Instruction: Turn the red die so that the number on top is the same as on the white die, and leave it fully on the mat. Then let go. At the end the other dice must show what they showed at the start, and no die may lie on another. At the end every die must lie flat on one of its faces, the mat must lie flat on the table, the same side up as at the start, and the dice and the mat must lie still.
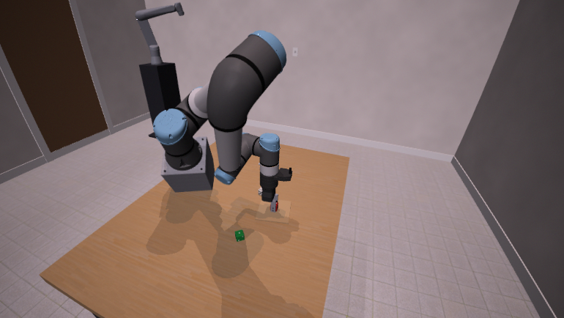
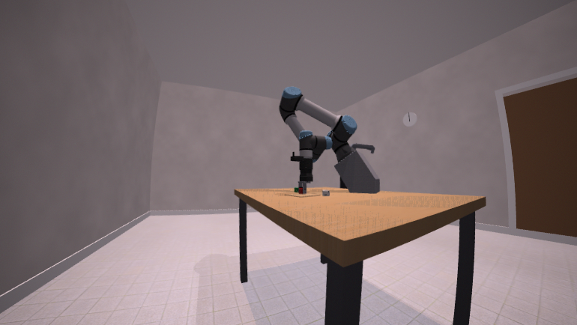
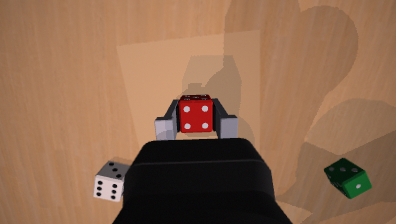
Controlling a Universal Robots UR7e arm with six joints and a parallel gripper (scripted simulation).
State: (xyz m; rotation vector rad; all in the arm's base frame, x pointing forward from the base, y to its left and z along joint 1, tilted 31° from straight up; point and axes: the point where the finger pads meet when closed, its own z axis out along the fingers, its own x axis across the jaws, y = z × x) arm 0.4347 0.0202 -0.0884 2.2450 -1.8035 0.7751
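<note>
Now: hand right at the red die. Round my hand: white die (10 cm behind, 8 cm to the left, 1 cm below); then green die (6 cm behind, 19 cm to the right, 1 cm below); then tan mat (3 cm below).
</note>
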